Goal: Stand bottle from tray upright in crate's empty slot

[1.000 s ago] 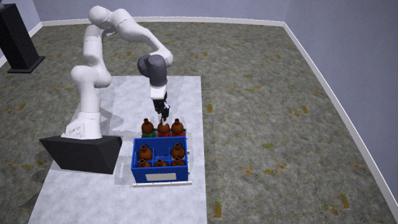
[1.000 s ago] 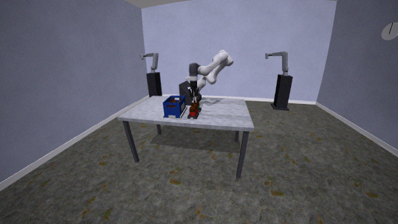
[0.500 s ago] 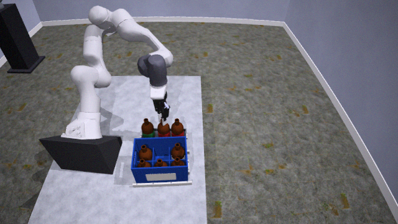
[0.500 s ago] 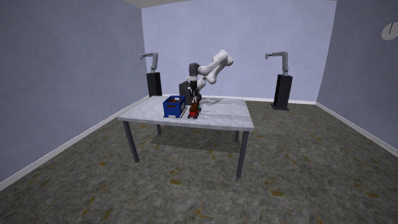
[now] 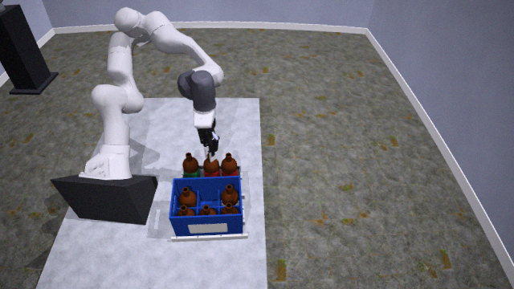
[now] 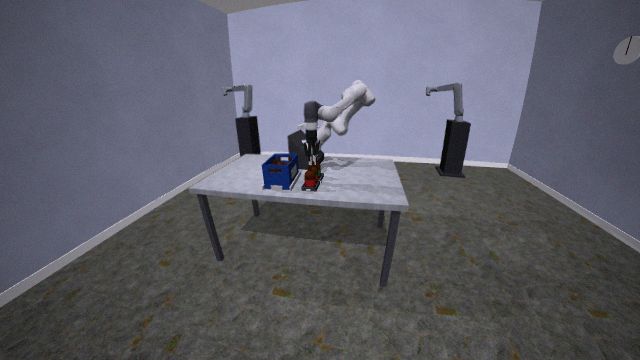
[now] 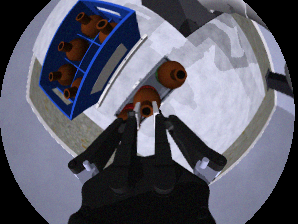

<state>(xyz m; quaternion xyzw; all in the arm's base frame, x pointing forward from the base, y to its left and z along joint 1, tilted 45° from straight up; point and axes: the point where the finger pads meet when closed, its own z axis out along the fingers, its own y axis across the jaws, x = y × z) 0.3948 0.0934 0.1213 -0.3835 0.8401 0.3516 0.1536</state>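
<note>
My hand is 90 mm above the bottle. Round my hand: dark tray: 160 mm below; then crate: 20 mm ahead, 230 mm to the right, 90 mm below.
</note>
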